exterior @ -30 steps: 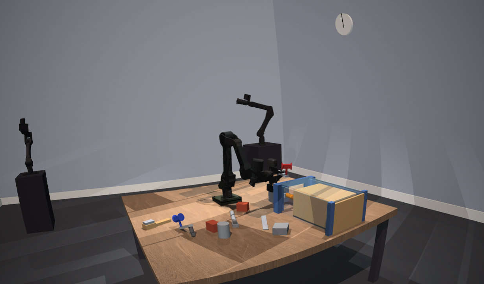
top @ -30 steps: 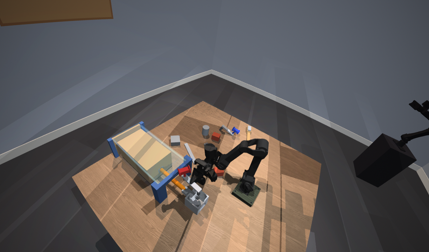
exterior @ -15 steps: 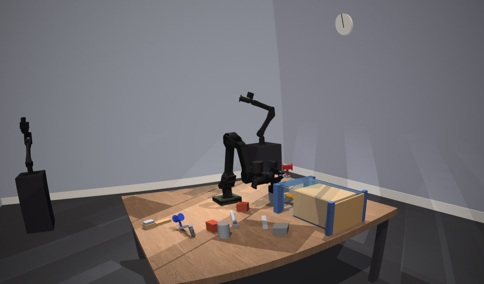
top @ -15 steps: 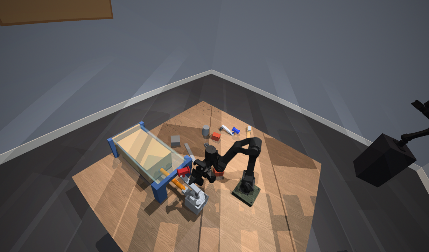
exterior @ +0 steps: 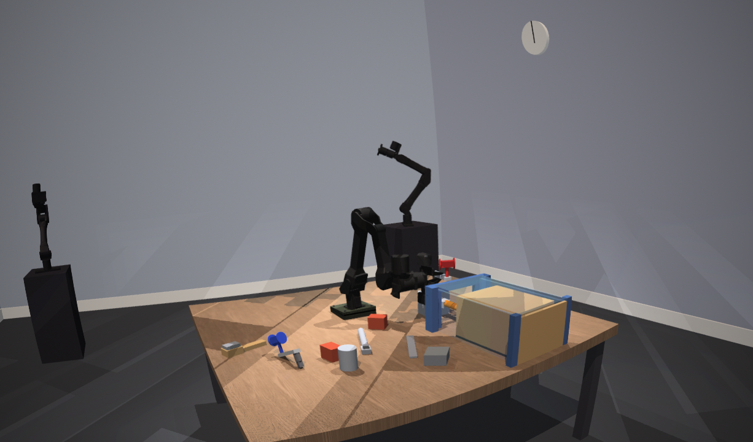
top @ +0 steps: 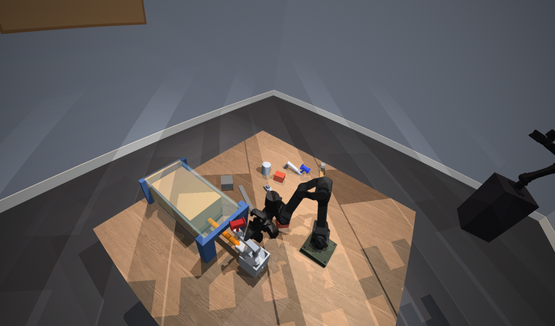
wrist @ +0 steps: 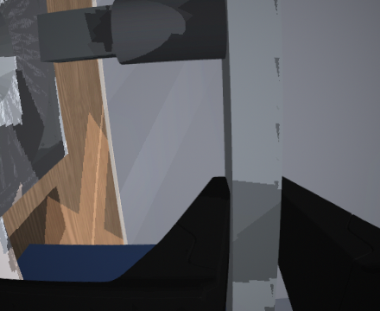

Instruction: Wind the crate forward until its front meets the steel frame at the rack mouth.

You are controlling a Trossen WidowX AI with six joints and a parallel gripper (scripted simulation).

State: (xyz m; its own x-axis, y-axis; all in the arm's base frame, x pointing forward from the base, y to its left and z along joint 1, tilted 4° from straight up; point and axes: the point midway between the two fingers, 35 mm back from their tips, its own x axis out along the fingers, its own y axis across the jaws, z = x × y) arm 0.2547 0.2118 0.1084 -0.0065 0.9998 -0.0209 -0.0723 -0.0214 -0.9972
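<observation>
My gripper tip is now 5 cm short of the red knob, 4 cm below it and 2 cm to the left of it. The rest, counted from my gripper tip: grey winch (13 cm below, 6 cm behind, 2 cm to the right); blue frame (11 cm ahead, 5 cm below, 2 cm to the right); winch handle (1 cm to the right, 1 cm ahead, 1 cm above).
</observation>
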